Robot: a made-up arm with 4 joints. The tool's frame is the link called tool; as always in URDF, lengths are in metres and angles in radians. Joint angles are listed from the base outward. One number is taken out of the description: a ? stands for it. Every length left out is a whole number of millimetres.
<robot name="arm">
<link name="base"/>
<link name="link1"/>
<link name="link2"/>
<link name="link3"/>
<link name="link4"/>
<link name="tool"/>
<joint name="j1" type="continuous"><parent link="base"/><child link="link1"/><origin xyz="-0.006 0.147 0.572" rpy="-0.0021 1.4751 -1.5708"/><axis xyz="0 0 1"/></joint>
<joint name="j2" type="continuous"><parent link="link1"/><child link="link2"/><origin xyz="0.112 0.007 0" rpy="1.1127 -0.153 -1.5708"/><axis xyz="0 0 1"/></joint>
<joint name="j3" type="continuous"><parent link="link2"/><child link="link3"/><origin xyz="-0.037 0.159 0" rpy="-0.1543 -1.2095 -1.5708"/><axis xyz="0 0 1"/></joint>
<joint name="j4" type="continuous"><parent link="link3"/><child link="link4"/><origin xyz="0.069 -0.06 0" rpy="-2.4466 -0.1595 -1.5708"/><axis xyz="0 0 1"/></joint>
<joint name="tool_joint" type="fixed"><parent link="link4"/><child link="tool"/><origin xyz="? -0.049 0" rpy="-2.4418 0.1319 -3.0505"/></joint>
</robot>
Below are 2 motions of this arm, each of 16 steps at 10 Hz.
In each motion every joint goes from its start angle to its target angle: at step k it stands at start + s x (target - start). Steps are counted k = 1, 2, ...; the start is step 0. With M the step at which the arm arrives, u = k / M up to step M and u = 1 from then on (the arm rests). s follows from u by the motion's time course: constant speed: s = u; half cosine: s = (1 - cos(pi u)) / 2; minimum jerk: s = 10 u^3 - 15 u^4 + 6 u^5.
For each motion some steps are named. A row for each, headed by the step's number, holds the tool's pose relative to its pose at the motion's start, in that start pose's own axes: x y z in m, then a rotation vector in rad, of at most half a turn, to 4 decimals.
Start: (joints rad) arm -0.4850 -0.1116 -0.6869 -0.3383
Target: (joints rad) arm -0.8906 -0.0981 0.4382 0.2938
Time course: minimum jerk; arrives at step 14
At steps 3, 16:
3: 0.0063 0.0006 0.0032 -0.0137 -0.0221 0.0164
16: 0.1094 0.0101 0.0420 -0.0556 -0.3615 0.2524

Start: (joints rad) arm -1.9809 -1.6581 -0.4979 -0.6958
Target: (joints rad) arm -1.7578 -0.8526 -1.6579 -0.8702
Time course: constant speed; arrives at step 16
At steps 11, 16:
11: -0.0331 -0.0032 -0.1480 0.2052 -0.6190 -0.2499
16: -0.0142 -0.0198 -0.2090 0.3987 -0.8704 -0.2461

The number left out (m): -0.026
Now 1 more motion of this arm.
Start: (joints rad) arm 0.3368 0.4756 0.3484 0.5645
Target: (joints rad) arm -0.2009 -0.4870 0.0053 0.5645
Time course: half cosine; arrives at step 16
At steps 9, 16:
9: 0.0956 0.0397 -0.0166 -0.3712 0.5582 -0.6308
16: 0.1633 0.0292 -0.0526 -0.5944 0.9323 -1.0712

